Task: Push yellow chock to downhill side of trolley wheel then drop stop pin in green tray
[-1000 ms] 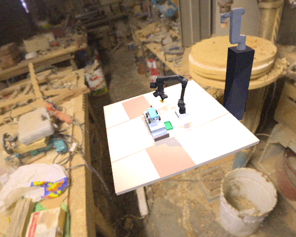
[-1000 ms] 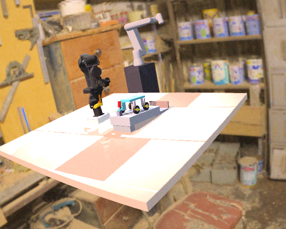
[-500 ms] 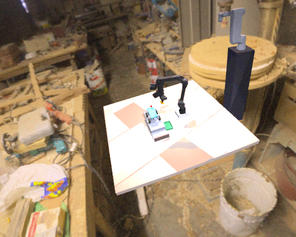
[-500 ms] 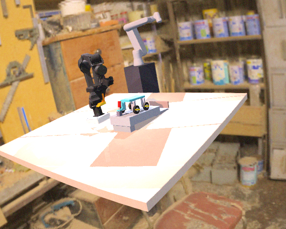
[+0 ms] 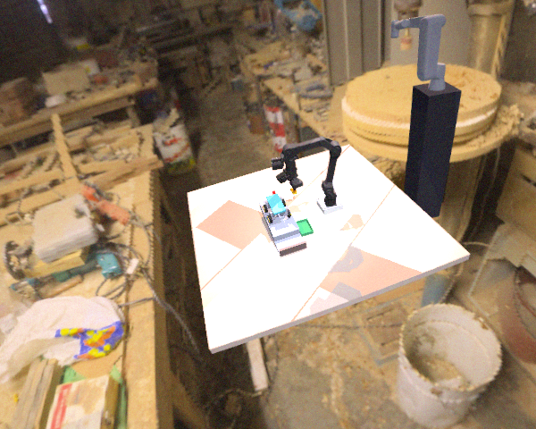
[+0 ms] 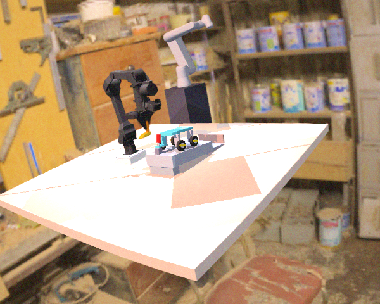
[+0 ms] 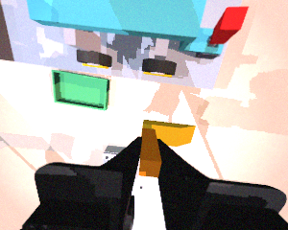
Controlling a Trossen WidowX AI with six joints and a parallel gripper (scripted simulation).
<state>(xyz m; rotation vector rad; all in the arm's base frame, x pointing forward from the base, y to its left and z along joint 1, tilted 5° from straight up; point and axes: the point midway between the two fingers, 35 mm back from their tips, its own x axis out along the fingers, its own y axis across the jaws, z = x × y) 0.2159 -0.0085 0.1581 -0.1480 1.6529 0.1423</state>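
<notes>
Now: the red-headed stop pin 120 mm ahead of my gripper tip, 40 mm to the right of it and 40 mm below it. From my gripper tip the other things lie so: green tray (180 mm below, 150 mm to the left, 10 mm behind); then grey ramp (130 mm below, 120 mm ahead, 70 mm to the left); then trolley (120 mm ahead, 60 mm to the left, 60 mm below).
</notes>
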